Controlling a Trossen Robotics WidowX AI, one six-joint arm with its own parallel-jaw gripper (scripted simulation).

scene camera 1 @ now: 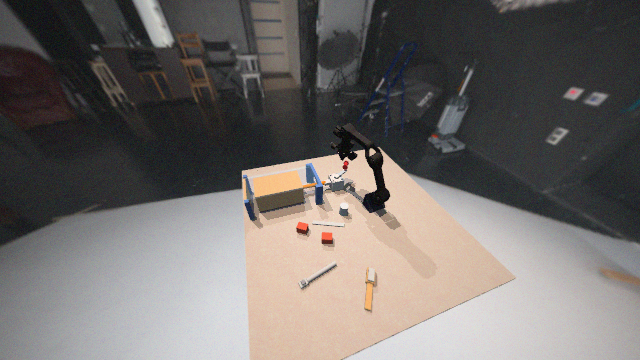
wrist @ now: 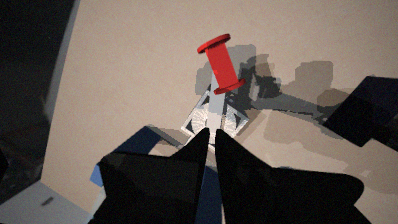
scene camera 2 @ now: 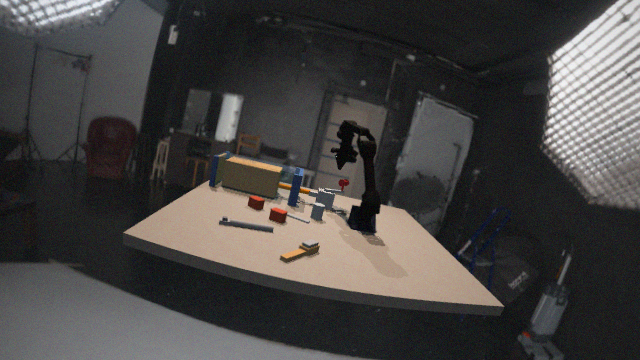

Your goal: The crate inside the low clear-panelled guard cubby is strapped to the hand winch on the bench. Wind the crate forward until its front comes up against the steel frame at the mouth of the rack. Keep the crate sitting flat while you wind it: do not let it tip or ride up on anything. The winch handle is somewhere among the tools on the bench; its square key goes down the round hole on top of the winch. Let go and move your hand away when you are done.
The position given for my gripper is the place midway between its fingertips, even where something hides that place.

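Note:
Visible: a clear-panelled cubby [scene camera 1: 264, 193], a grey winch [wrist: 234, 117] and a red knob [wrist: 216, 50]. My gripper [wrist: 211, 133] holds nothing and is shut.

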